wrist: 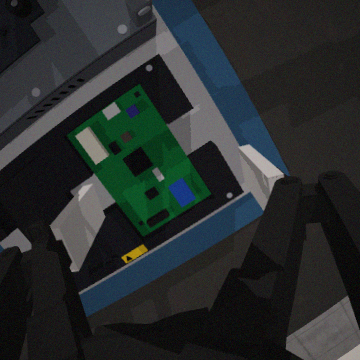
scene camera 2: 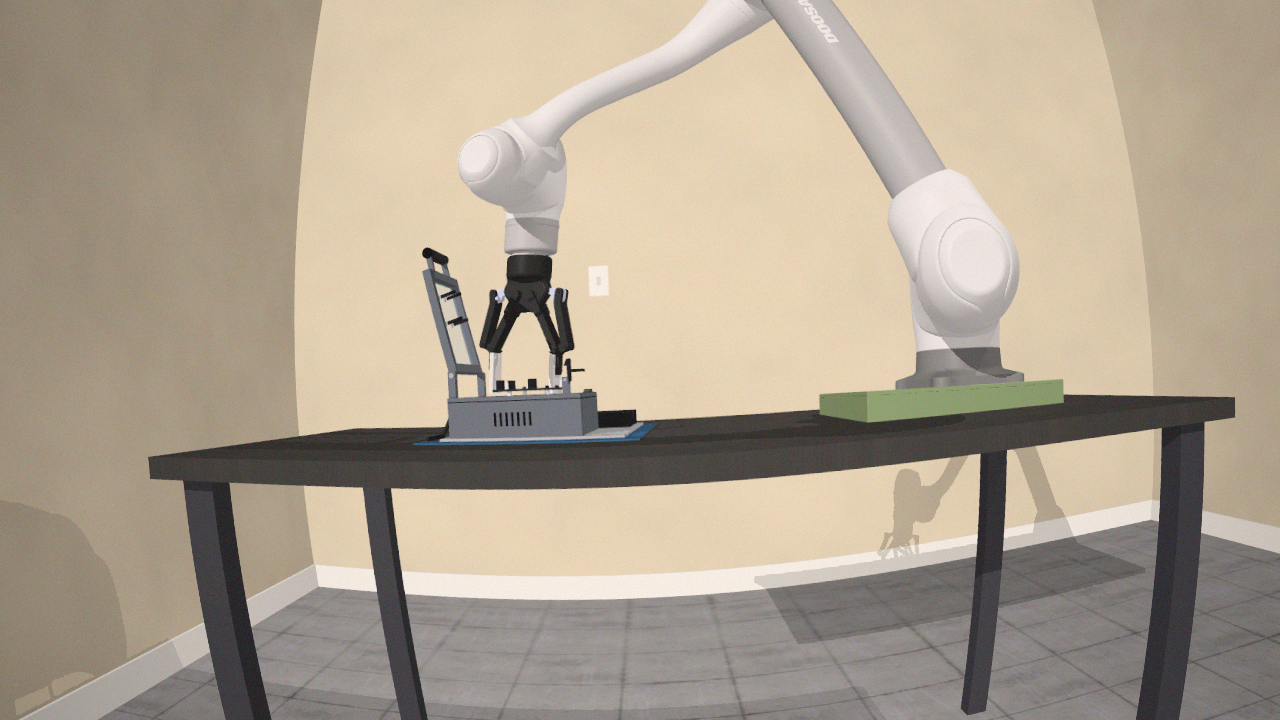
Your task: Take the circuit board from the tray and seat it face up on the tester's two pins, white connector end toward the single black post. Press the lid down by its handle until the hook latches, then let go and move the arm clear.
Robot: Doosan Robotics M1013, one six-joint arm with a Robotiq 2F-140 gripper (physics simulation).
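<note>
The green circuit board (wrist: 145,155) lies face up in the black tray (wrist: 215,162) (scene camera 2: 617,418), its white connector (wrist: 91,145) toward the tester. My gripper (wrist: 168,183) (scene camera 2: 526,385) is open and empty, its light fingertips on either side of the board's long edges, with gaps; their exact height above the tray is unclear. In the scene view the fingers are partly hidden behind the grey tester (scene camera 2: 563,417) (wrist: 95,35). Its lid (scene camera 2: 437,308) stands raised, with the black handle (scene camera 2: 435,256) at its top. The hook (scene camera 2: 569,369) is at the opposite end. Small dark parts on the tester's top are hard to tell apart.
A blue mat (scene camera 2: 646,431) (wrist: 220,80) lies under the tester and tray, on the dark table (scene camera 2: 733,452). A yellow warning label (wrist: 134,253) is at the tray's edge. The arm's base stands on a green block (scene camera 2: 948,402) at the right.
</note>
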